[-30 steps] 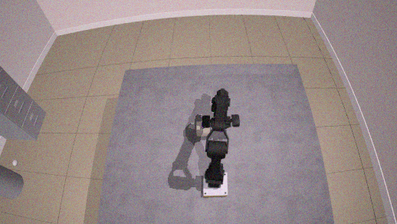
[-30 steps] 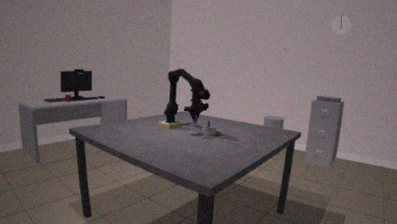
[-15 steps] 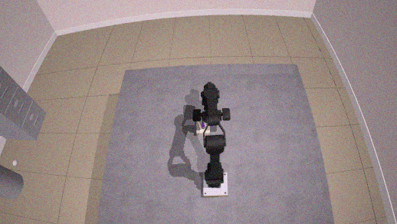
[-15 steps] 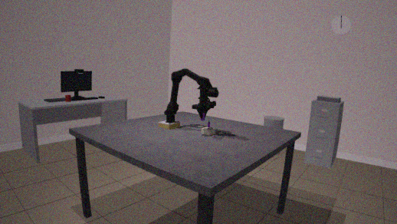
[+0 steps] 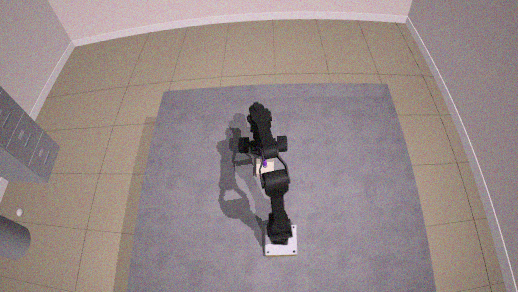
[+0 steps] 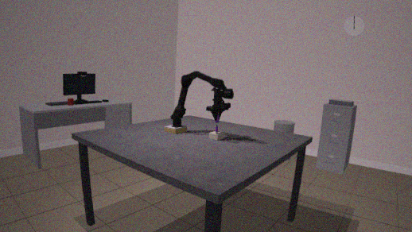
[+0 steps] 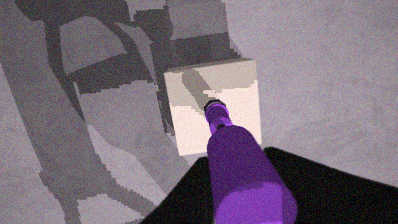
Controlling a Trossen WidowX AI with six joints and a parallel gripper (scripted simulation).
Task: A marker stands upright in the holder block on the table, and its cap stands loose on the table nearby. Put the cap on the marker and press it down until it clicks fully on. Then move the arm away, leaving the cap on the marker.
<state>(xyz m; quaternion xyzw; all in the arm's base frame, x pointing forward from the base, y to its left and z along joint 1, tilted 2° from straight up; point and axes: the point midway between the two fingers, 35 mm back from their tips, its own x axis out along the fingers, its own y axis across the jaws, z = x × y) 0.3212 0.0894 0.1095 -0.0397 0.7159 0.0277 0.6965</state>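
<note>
My gripper tip is now 11 cm above the holder block. The rest, counted from my gripper tip: purple cap: 1 cm above.
</note>
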